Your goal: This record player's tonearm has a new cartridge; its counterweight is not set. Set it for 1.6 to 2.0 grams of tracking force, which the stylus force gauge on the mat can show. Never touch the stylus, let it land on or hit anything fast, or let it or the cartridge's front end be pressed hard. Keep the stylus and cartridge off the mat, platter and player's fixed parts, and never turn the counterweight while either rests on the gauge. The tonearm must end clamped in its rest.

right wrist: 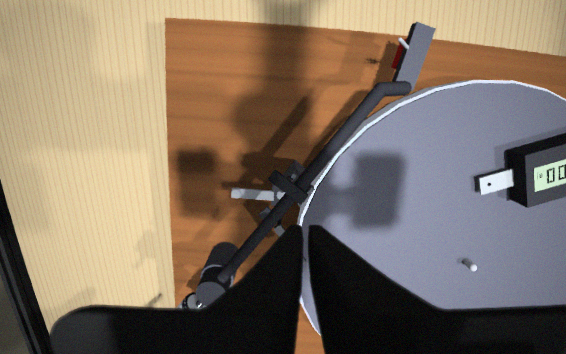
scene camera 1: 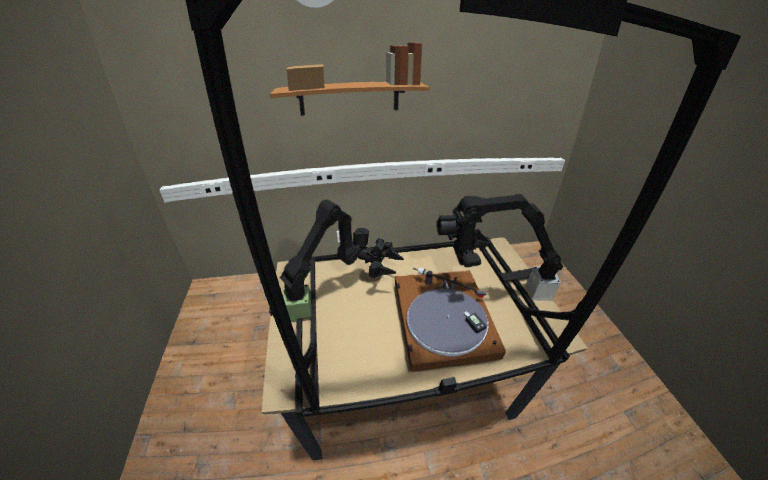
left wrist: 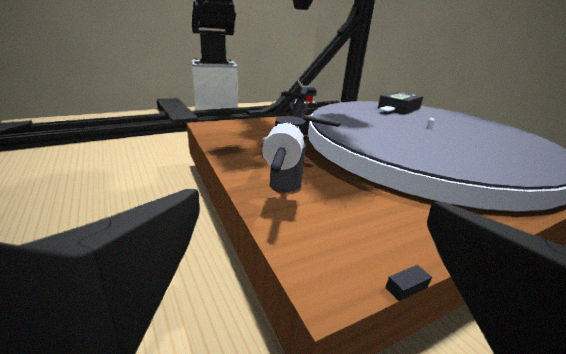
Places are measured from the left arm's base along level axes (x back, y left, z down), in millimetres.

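Where they show: left gripper, fingertip midpoint: [scene camera 1: 399, 265] [left wrist: 314, 206]; right gripper, fingertip midpoint: [right wrist: 304, 236] [scene camera 1: 461, 264] [left wrist: 301, 9]; left arm's base, origin of the base link: [scene camera 1: 295, 294]; right arm's base, origin of the base link: [scene camera 1: 546, 274] [left wrist: 214, 62].
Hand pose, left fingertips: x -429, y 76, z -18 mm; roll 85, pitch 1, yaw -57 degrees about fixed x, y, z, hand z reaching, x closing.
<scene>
Things, the pixels of their top centre, and the offset from my left fingertips. "spot": a spot on its surface instead. Level surfaces: height alone.
- white counterweight, surface spot: [left wrist: 289, 134] [scene camera 1: 418, 268] spot: dx -71, dy -33, dz -2 mm
- red cartridge, middle of its top: [right wrist: 410, 58] [left wrist: 307, 93] dx -281, dy -200, dz +20 mm
- force gauge, middle of its top: [right wrist: 553, 175] [left wrist: 399, 96] [scene camera 1: 474, 318] dx -203, dy -314, dz +13 mm
- mat, its level: dz +34 mm
- table, its level: dz +125 mm
- small dark block, surface spot: [left wrist: 409, 282] spot: dx +19, dy -56, dz +52 mm
- platter's spindle, middle of its top: [right wrist: 472, 267] [left wrist: 431, 120] dx -120, dy -274, dz +24 mm
The tonearm [scene camera 1: 461, 284] [right wrist: 350, 125] lies beside the platter, at its rest; a dark bar crosses it, but whether the clamp is closed I cannot tell. The white counterweight [scene camera 1: 420, 271] [left wrist: 289, 134] [right wrist: 191, 301] is on its rear end, partly hidden in the right wrist view. The red cartridge [left wrist: 309, 99] [right wrist: 397, 57] is under the headshell, off the mat. The force gauge [scene camera 1: 476, 322] [left wrist: 400, 103] [right wrist: 517, 175] sits on the mat [scene camera 1: 436, 328]; its display is cut off. My left gripper [scene camera 1: 398, 265] [left wrist: 314, 206] is open, behind the counterweight. My right gripper [right wrist: 304, 236] is shut and empty, above the platter's edge.
The wooden player base [scene camera 1: 416, 359] [left wrist: 345, 240] [right wrist: 200, 75] stands on the table [scene camera 1: 356, 350]. A small dark block [left wrist: 409, 282] is at the base's near edge in the left wrist view. The platter's spindle [left wrist: 430, 123] [right wrist: 469, 265] sticks up. Black frame posts stand around the table.
</scene>
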